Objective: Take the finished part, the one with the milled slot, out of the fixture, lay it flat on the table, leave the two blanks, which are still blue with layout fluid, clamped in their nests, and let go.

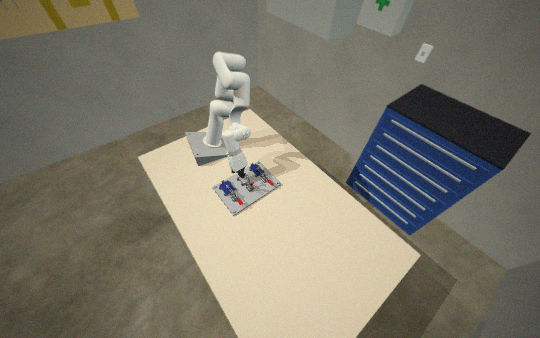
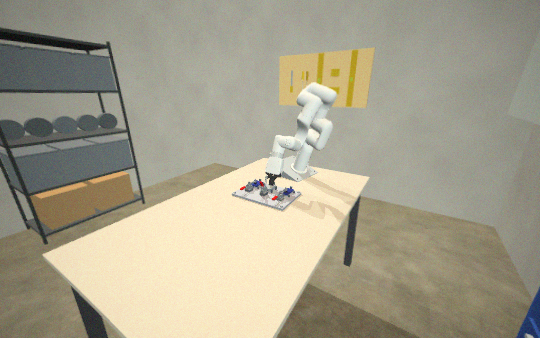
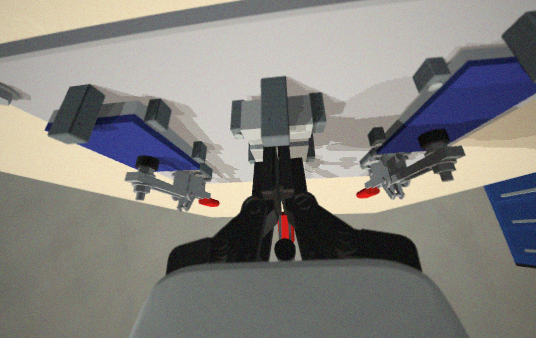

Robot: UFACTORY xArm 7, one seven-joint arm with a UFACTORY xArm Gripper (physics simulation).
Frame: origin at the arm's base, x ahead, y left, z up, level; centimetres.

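Seen in the pictures: gripper, fingertip midpoint: (image 1: 242, 177) (image 2: 270, 185) (image 3: 278, 155); arm's base at its link origin: (image 1: 212, 142) (image 2: 298, 168).
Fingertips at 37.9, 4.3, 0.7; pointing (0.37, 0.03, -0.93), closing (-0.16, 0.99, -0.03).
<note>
Pixels of each thing's middle, then the offset from my fingertips to it, as dx, dy, dz. "pt": a spot on its surface instead. Level surfaces: height alone.
- fixture's middle nest at a spot on its surface: (image 3: 274, 112) pt -4.0, -0.5, -0.6
- fixture plate at the middle of its body: (image 3: 280, 141) (image 2: 266, 193) (image 1: 247, 185) +4.8, +0.7, -3.8
- table at its surface level: dz -4.5
- middle clamp's red handle at the middle of its body: (image 3: 285, 226) +9.8, +1.3, +4.4
- black pad at a spot on its surface: (image 3: 285, 249) pt +3.1, +0.5, +6.2
My gripper (image 1: 242, 175) (image 2: 271, 181) (image 3: 278, 155) is shut with nothing between its fingers. Its tips point down at the near side of the fixture's middle nest (image 3: 274, 112); whether they touch it I cannot tell. Pale surfaces show low in that nest, partly behind its grey blocks and my fingertips; no milled slot can be made out. A blue blank (image 1: 226, 188) (image 2: 257, 183) (image 3: 145, 145) lies in the left nest and another blue blank (image 1: 257, 169) (image 2: 289, 191) (image 3: 465, 95) in the right, each with a black clamp pad on it.
The fixture plate (image 1: 257, 196) (image 2: 257, 198) (image 3: 200, 55) lies on the table (image 1: 300, 250) (image 2: 200, 250) before the arm's base. The middle clamp's red handle (image 3: 285, 227) and black pad (image 3: 285, 249) show between my finger linkages. Red-handled clamps flank it. A blue drawer cabinet (image 1: 400, 170) stands beyond the table.
</note>
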